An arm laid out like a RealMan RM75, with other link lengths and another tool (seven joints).
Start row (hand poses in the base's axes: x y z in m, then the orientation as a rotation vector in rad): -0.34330 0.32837 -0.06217 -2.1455 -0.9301 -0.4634
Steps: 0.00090 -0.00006 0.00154 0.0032 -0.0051 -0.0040; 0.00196 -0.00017 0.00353 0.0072 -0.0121 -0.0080; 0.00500 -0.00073 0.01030 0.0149 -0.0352 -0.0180; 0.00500 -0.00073 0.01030 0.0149 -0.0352 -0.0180; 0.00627 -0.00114 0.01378 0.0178 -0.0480 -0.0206; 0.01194 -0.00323 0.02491 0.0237 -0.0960 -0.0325; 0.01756 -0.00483 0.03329 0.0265 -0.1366 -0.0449; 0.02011 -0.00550 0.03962 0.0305 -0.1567 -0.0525; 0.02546 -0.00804 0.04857 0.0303 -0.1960 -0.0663
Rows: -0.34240 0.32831 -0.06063 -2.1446 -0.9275 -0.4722; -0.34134 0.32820 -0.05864 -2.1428 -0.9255 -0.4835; -0.33830 0.32764 -0.05187 -2.1401 -0.9246 -0.5170; -0.33830 0.32764 -0.05187 -2.1401 -0.9246 -0.5170; -0.33703 0.32723 -0.04839 -2.1380 -0.9277 -0.5336; -0.33136 0.32514 -0.03726 -2.1353 -0.9389 -0.5952; -0.32574 0.32354 -0.02888 -2.1354 -0.9465 -0.6479; -0.32319 0.32287 -0.02255 -2.1336 -0.9475 -0.6757; -0.31784 0.32033 -0.01360 -2.1362 -0.9538 -0.7269
